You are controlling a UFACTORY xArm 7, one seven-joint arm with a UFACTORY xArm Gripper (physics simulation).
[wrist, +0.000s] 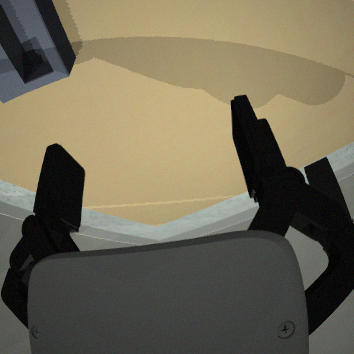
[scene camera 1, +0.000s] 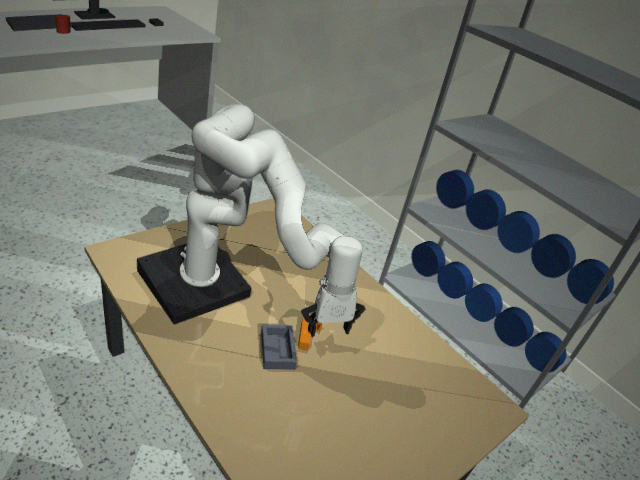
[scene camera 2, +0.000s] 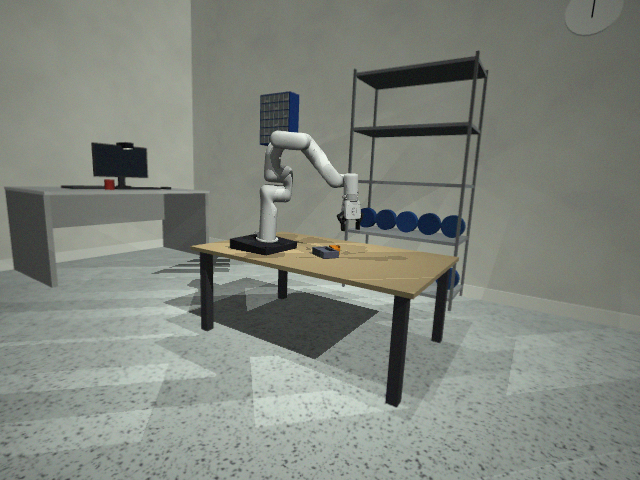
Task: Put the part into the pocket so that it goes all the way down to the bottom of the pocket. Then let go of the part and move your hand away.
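Places are measured from the arm's base along level axes (x right, y ahead, z up), in metres.
Pixels of known places: gripper, fingertip midpoint: (wrist: 144, 135) (scene camera 1: 328, 332) (scene camera 2: 350, 230); arm's base, link origin: (scene camera 1: 199, 272) (scene camera 2: 267, 239).
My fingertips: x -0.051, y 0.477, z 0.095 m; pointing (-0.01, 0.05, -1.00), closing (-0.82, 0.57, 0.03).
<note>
For each thing: its top centre in the pictures, then the offset to it from my fingertips. Level surfaces: height alone.
- orange part, top centre: (scene camera 1: 311, 330) (scene camera 2: 336, 247) dx -0.062, dy -0.093, dz -0.112 m
- grey block, top centre: (scene camera 1: 279, 342) (scene camera 2: 325, 248) dx +0.052, dy -0.117, dz -0.105 m
- wooden table, surface height: dz -0.141 m
The orange part (scene camera 1: 305, 341) (scene camera 2: 335, 248) lies on the table just to the right of the grey pocket block in scene camera 1, with a small gap between them. A short piece sticks out on its right side, and a finger partly hides it. The grey block (scene camera 1: 279, 364) (scene camera 2: 323, 252) (wrist: 15, 90) has its pocket facing up, with no part in it. My gripper (scene camera 1: 329, 332) (scene camera 2: 350, 228) (wrist: 144, 135) is wide open and empty. It hangs above the table to the right of the part in scene camera 1. The part does not show in the wrist view.
The wooden table (scene camera 1: 361, 434) (scene camera 2: 382, 273) bears the arm's black base plate (scene camera 1: 175, 310) (scene camera 2: 263, 248), behind and left of the block in scene camera 1. A shelf rack (scene camera 1: 443, 98) (scene camera 2: 472, 103) with blue discs stands beyond the table's right edge.
</note>
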